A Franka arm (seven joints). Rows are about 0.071 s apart.
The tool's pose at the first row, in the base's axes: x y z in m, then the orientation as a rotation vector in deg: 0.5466 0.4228 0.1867 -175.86 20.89 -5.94
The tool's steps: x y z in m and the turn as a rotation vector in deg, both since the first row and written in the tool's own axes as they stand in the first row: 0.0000 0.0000 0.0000 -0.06 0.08 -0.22; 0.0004 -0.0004 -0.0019 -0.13 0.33 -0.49; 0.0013 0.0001 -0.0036 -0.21 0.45 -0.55; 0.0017 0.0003 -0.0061 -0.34 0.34 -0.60; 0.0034 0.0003 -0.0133 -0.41 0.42 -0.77; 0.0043 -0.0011 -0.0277 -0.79 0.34 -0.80; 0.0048 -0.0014 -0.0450 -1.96 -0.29 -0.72; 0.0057 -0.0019 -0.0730 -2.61 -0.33 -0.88; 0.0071 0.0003 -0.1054 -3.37 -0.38 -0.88; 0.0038 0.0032 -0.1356 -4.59 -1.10 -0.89; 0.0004 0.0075 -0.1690 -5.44 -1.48 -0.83
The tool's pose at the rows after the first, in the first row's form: 0.5466 0.4228 0.1867 -175.97 20.57 -6.06; 0.5469 0.4230 0.1886 -176.11 20.18 -6.45; 0.5476 0.4223 0.1904 -176.21 20.10 -6.62; 0.5477 0.4219 0.1929 -176.34 20.04 -6.44; 0.5489 0.4212 0.2001 -176.45 19.80 -6.56; 0.5490 0.4217 0.2146 -176.83 19.81 -6.38; 0.5483 0.4212 0.2319 -177.93 20.08 -5.22; 0.5473 0.4203 0.2599 -178.60 19.94 -5.06; 0.5458 0.4166 0.2922 178.30 -19.94 4.83; 0.5397 0.4133 0.3219 177.21 -19.83 3.47; 0.5330 0.4086 0.3547 176.42 -19.86 2.71
